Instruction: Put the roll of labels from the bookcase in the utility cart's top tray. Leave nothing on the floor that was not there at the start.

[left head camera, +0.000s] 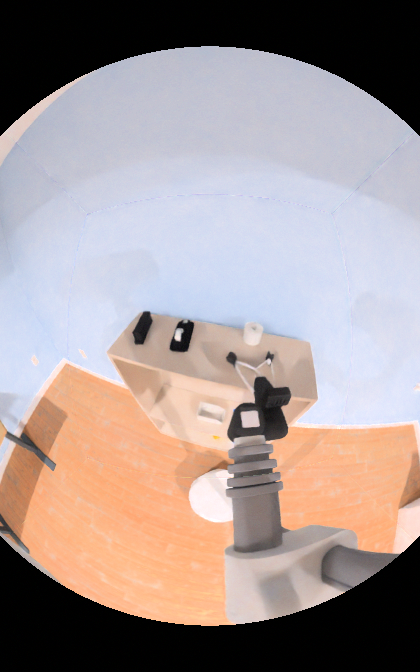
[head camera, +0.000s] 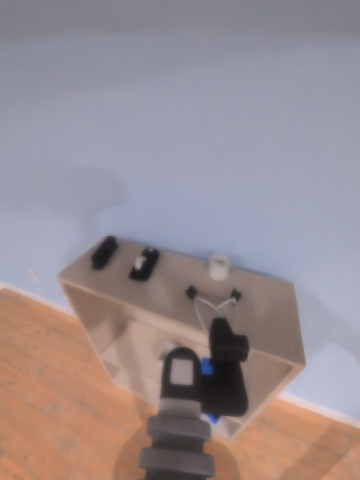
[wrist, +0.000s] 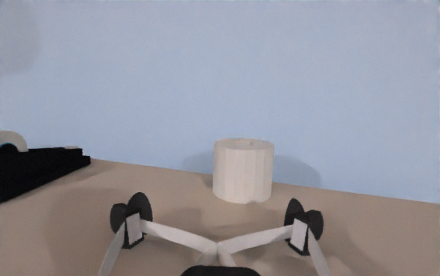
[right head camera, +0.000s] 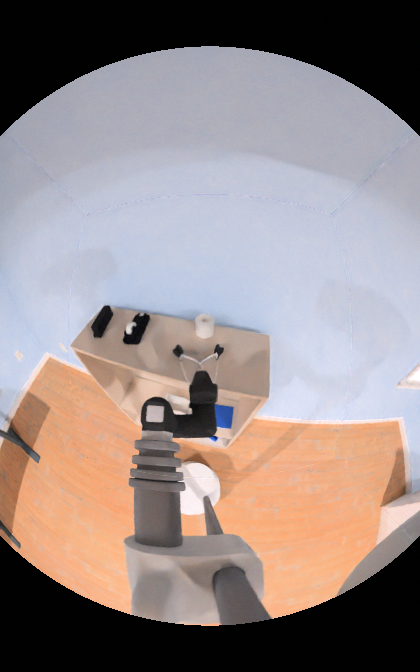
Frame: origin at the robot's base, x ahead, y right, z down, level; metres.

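Where they show: gripper, fingertip midpoint: (head camera: 211,289) (wrist: 214,213).
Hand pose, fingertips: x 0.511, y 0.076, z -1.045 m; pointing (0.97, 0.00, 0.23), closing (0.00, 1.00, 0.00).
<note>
Things, the pixels of their top centre, and the offset from my fingertips. Level surfaces: height alone.
- bookcase's top at its surface level: dz +0.013 m
- black tape dispenser at its top centre: (wrist: 27,125) (head camera: 143,251) dx +0.104, dy -0.245, dz -0.057 m
- black object at its top centre: (head camera: 103,246) dx +0.136, dy -0.415, dz -0.041 m
The white roll of labels (head camera: 219,268) (left head camera: 253,334) (right head camera: 204,326) (wrist: 243,172) stands upright near the back edge of the bookcase's top (head camera: 270,320) (left head camera: 295,370) (right head camera: 250,370) (wrist: 165,190). My gripper (head camera: 214,294) (left head camera: 250,358) (right head camera: 198,351) (wrist: 214,213) is open and empty, its fingers wide apart, over the bookcase top on the near side of the roll. In the wrist view the roll is beyond the fingertips, a little right of the midline between them. The utility cart cannot be made out in these views.
A black tape dispenser (head camera: 144,264) (left head camera: 181,336) (right head camera: 136,328) (wrist: 40,167) and another black object (head camera: 104,253) (left head camera: 142,328) (right head camera: 102,321) are on the bookcase top, left of the roll. The wall is close behind. A round white object (left head camera: 212,496) (right head camera: 201,487) is on the floor before the bookcase.
</note>
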